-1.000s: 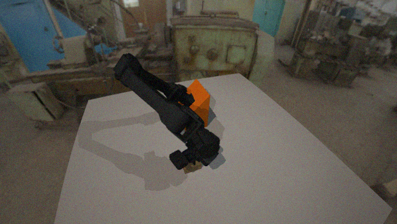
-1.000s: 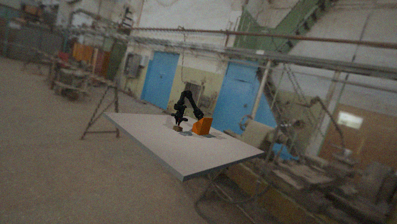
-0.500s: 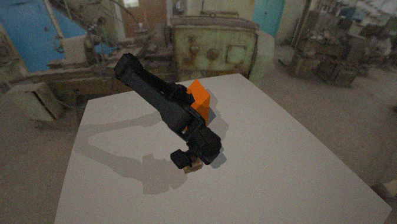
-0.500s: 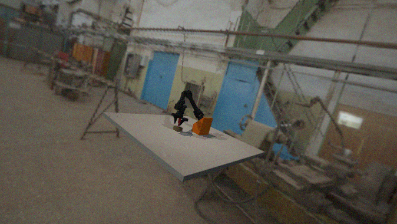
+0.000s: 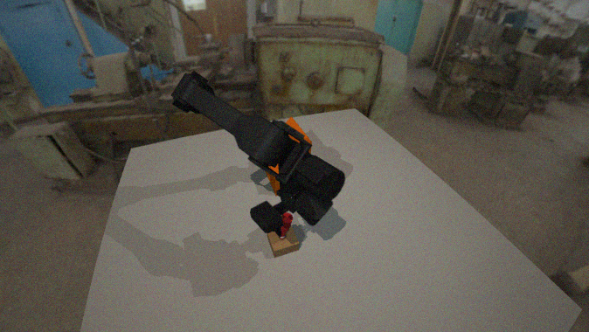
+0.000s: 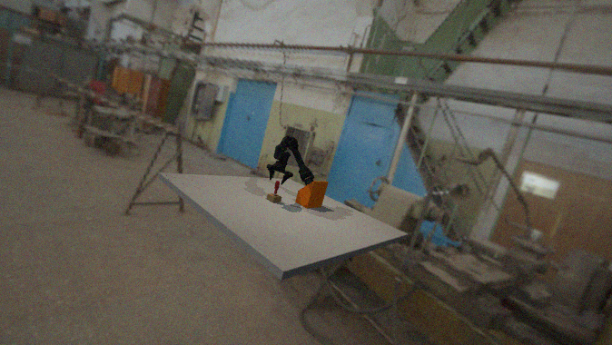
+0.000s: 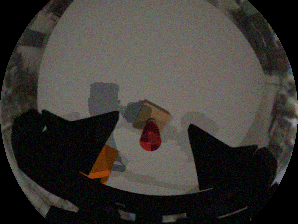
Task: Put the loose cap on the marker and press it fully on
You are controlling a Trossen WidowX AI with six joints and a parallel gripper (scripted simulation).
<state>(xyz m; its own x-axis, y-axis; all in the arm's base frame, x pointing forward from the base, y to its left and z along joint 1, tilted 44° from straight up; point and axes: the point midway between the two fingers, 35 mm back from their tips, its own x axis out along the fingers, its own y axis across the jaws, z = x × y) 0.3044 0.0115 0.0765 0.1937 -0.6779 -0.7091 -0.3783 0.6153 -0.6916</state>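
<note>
My gripper tip is 3 cm past the red cap, 1 cm to the left of it and 2 cm above it. The rest, counted from my gripper tip: brown holder block 4 cm behind, 2 cm to the right, 12 cm below.
</note>
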